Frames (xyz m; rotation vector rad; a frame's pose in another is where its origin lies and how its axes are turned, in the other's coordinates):
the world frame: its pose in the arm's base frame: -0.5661 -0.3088 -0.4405 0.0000 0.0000 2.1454
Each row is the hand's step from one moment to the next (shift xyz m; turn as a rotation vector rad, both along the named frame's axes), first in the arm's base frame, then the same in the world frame.
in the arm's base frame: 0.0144 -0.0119 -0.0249 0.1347 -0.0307 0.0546
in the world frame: -0.0178 -0.0056 -0.0249 -0.0990 -0.0964 0.0546
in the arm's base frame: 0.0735 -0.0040 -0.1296 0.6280 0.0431 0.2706
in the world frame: -0.0433 -0.0595 -0.1296 -0.3051 -0.5506 0.2706
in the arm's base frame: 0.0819 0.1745 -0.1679 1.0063 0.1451 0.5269
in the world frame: 0.1020 -0.1636 -0.1679 -0.4251 -0.9236 0.5269
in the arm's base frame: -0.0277 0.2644 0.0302 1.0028 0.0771 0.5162
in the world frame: 0.2370 -0.1205 0.0302 -0.4803 -0.8837 0.5162
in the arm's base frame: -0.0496 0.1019 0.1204 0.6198 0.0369 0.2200
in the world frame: 0.1125 -0.0137 0.1204 -0.3059 -0.5403 0.2200
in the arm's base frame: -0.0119 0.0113 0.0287 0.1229 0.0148 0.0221
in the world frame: 0.0160 0.0038 0.0287 -0.0544 -0.1112 0.0221
